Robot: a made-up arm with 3 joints. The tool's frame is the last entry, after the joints.
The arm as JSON. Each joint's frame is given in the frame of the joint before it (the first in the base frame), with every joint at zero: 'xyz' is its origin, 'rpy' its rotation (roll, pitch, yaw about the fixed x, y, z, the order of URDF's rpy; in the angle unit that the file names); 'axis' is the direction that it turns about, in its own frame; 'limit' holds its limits. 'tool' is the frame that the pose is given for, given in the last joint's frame.
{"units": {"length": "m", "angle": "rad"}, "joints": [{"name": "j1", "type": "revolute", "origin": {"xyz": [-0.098, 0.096, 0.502], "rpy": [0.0, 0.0, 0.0]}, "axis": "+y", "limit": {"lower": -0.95, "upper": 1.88}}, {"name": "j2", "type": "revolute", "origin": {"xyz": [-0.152, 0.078, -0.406], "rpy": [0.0, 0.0, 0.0]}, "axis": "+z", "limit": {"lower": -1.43, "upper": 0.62}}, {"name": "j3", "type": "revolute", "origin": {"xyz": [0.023, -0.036, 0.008], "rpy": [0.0, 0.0, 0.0]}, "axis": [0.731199, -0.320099, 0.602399], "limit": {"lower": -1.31, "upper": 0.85}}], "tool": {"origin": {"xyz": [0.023, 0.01, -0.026], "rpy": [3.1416, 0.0, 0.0]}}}
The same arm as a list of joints. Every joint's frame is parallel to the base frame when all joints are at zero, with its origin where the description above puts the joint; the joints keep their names.
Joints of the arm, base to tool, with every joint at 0 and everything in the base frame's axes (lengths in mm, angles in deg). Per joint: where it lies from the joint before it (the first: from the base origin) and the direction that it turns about. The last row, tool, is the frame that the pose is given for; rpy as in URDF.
j1: axis 0 1 0 origin -98 96 502
j2: axis 0 0 1 origin -152 78 -406
j3: axis 0.731199 -0.320099 0.602399 origin 23 -36 8
tool: origin 23 10 -26 rpy -180 0 0
Joint limits (deg, base to tool): -54.43..107.72 -81.93..35.52 -75.06..48.7

